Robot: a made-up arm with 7 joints. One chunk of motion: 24 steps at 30 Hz.
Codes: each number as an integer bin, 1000 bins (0 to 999) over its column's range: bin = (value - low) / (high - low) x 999, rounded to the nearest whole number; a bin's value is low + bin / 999 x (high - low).
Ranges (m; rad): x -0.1..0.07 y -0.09..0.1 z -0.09..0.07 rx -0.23..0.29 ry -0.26..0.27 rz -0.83..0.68
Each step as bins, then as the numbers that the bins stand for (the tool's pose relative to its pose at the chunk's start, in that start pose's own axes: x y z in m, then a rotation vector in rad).
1 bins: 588 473 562 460 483 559
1 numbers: 0.0001 0.0000 0.0000 0.0094 -0.0038 0.0149
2 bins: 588 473 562 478 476 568
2 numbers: 0.0001 0.0000 0.0000 0.0188 -0.0075 0.0285
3 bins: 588 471 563 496 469 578
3 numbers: 0.0001 -0.0004 0.0002 0.0282 -0.0112 0.0437
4 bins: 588 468 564 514 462 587
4 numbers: 0.0001 -0.0010 0.0003 0.0375 -0.0149 0.0573
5 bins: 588 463 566 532 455 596
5 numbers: 0.0001 -0.0019 0.0007 0.0469 -0.0186 0.0709
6 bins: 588 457 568 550 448 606
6 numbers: 0.0001 -0.0031 0.0010 0.0563 -0.0223 0.0860
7 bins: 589 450 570 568 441 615
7 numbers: 0.0002 -0.0044 0.0013 0.0657 -0.0260 0.0996
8 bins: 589 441 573 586 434 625
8 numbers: 0.0002 -0.0061 0.0018 0.0750 -0.0297 0.1147
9 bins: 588 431 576 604 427 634
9 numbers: 0.0001 -0.0080 0.0023 0.0844 -0.0335 0.1283
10 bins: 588 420 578 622 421 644
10 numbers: 0.0001 -0.0101 0.0026 0.0938 -0.0366 0.1434
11 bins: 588 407 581 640 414 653
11 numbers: 0.0001 -0.0126 0.0031 0.1031 -0.0404 0.1570
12 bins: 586 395 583 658 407 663
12 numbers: -0.0003 -0.0149 0.0034 0.1125 -0.0441 0.1721
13 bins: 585 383 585 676 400 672
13 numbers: -0.0005 -0.0172 0.0037 0.1219 -0.0478 0.1857
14 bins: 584 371 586 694 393 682
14 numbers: -0.0006 -0.0194 0.0039 0.1312 -0.0515 0.2009
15 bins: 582 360 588 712 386 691
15 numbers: -0.0010 -0.0215 0.0042 0.1406 -0.0552 0.2145
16 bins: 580 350 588 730 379 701
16 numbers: -0.0013 -0.0234 0.0042 0.1500 -0.0589 0.2296
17 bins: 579 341 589 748 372 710
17 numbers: -0.0015 -0.0251 0.0043 0.1593 -0.0626 0.2432
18 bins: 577 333 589 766 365 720
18 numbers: -0.0018 -0.0267 0.0043 0.1687 -0.0664 0.2583
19 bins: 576 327 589 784 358 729
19 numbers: -0.0020 -0.0278 0.0043 0.1781 -0.0701 0.2719
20 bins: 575 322 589 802 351 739
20 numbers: -0.0022 -0.0288 0.0043 0.1875 -0.0738 0.2870
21 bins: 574 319 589 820 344 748
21 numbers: -0.0023 -0.0293 0.0043 0.1968 -0.0775 0.3006
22 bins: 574 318 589 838 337 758
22 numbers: -0.0023 -0.0295 0.0043 0.2062 -0.0812 0.3157
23 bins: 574 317 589 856 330 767
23 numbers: -0.0023 -0.0297 0.0043 0.2156 -0.0849 0.3293
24 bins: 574 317 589 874 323 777
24 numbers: -0.0023 -0.0297 0.0043 0.2249 -0.0886 0.3444
